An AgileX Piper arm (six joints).
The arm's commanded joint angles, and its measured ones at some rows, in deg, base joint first. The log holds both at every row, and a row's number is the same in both.
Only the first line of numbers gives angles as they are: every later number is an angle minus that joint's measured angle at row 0.
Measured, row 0:
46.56, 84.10, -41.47, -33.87, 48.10, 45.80
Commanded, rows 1 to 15:
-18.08, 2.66, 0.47, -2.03, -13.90, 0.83
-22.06, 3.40, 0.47, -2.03, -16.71, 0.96
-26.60, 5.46, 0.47, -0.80, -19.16, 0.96
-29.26, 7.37, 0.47, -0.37, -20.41, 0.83
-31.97, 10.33, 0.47, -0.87, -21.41, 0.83
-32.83, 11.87, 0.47, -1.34, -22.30, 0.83
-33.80, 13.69, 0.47, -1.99, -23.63, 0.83
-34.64, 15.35, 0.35, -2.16, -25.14, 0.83
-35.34, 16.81, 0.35, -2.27, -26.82, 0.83
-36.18, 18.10, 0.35, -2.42, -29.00, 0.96
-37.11, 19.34, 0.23, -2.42, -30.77, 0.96
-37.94, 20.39, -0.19, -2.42, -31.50, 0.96
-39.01, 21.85, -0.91, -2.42, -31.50, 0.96
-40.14, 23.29, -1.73, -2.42, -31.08, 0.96
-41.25, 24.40, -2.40, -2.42, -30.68, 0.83
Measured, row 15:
-37.51, 19.65, -0.42, -1.83, -29.50, 0.73
